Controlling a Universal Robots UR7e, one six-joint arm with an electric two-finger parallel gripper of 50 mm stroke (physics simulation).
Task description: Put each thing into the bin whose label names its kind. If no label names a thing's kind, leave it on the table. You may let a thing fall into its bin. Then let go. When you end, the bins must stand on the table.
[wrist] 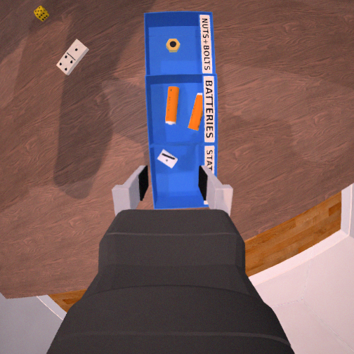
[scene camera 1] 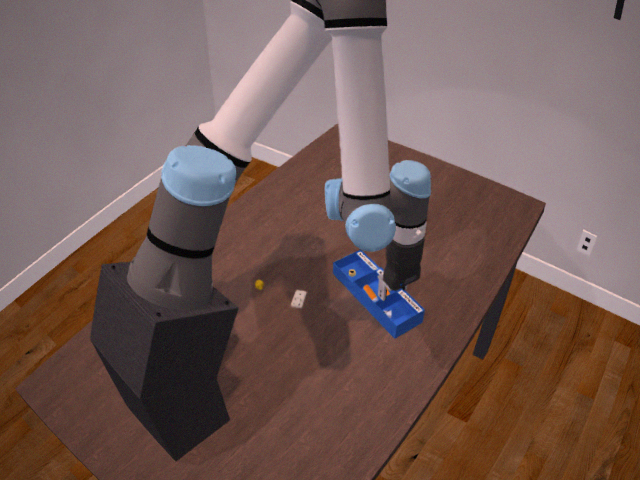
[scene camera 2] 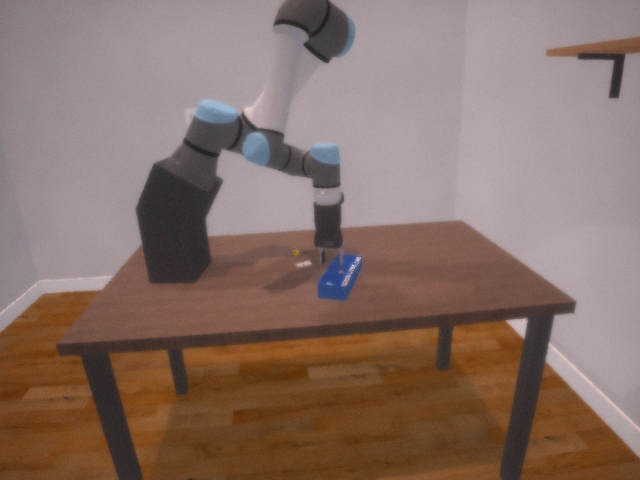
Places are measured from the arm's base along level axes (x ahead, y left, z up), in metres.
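Pixels of known places: gripper, between the fingertips: (scene camera 1: 392, 292) (scene camera 2: 331, 263); arm's base, origin of its link: (scene camera 1: 168, 285) (scene camera 2: 191, 171).
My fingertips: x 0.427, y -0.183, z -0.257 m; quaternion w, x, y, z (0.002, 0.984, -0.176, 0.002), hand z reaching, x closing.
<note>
Ahead of a thing's pixels: the offset from my fingertips to its middle. "spot": to the spot under its first point. Level surfaces: height alone.
My gripper (scene camera 2: 331, 262) (wrist: 173, 175) is open and empty above the Stationery end of the blue three-part bin row @[spot: dx -0.040, dy -0.048, dz -0.065 m] (scene camera 1: 397, 331) (scene camera 2: 332, 293) (wrist: 148, 100). A white pencil sharpener @[dx -0.007, dy +0.007, dz -0.075 m] (scene camera 1: 388, 313) (scene camera 2: 329, 283) (wrist: 167, 158) lies in the Stationery compartment, below the fingers; a finger partly hides that label in the wrist view. Two orange batteries, one at the left (scene camera 1: 370, 292) (wrist: 172, 105) and one by the label (wrist: 196, 112), lie in the Batteries compartment. A brass nut (wrist: 173, 50) lies in the Nuts+Bolts compartment. A white domino @[dx -0.087, dy +0.203, dz -0.085 m] (scene camera 1: 298, 299) (scene camera 2: 303, 264) (wrist: 72, 57) and a yellow die @[dx -0.114, dy +0.307, dz -0.080 m] (scene camera 1: 259, 284) (scene camera 2: 296, 252) (wrist: 41, 13) lie on the table.
The bin row stands on the brown table @[dz -0.088 m] (scene camera 1: 289, 392) (scene camera 2: 217, 310). The arm's dark base (scene camera 1: 170, 372) (scene camera 2: 175, 232) stands at the table's other end, beyond the die and domino. A wall shelf (scene camera 2: 594, 47) is high at the right.
</note>
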